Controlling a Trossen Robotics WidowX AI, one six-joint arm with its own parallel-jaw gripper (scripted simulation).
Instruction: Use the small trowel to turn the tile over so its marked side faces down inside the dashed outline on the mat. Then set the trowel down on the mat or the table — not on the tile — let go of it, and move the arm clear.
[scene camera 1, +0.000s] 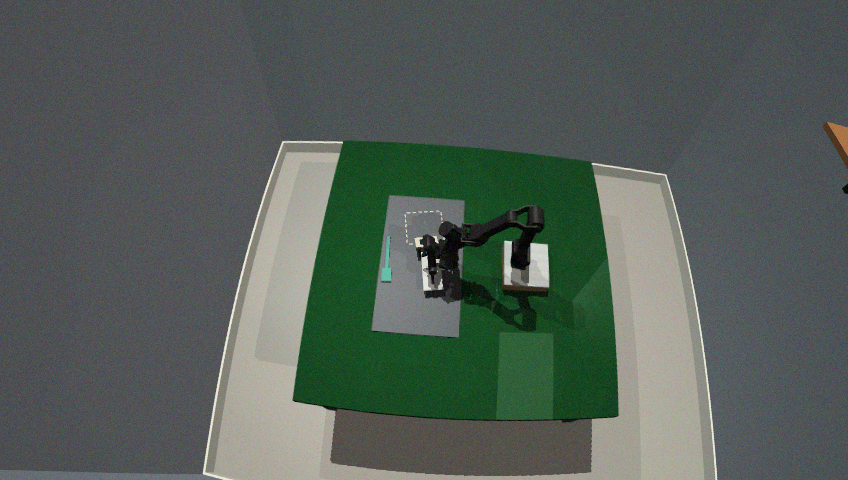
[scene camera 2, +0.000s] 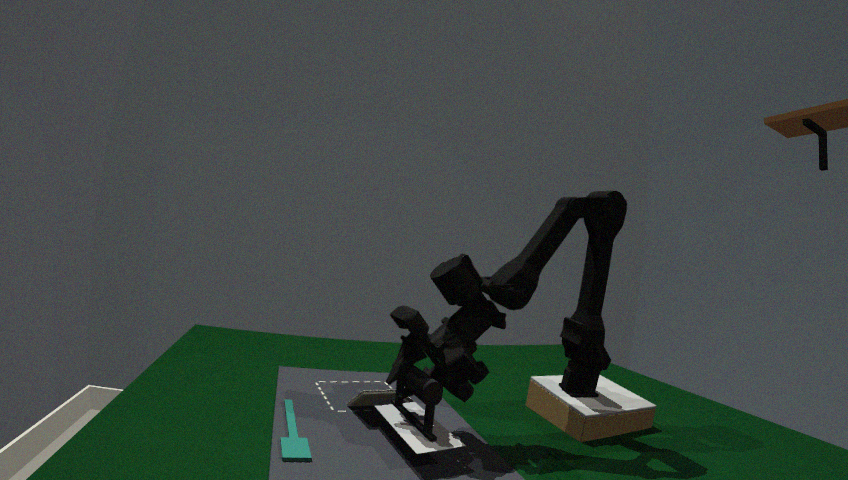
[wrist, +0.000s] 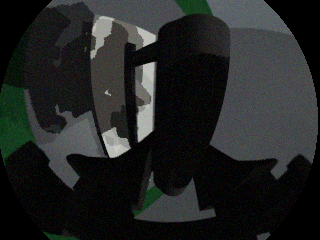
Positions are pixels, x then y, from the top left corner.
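Gripper seen in scene camera 1 and scene camera 2, same spot on it: (scene camera 1: 444, 250) and (scene camera 2: 444, 336). Gripper also in the wrist view (172, 133).
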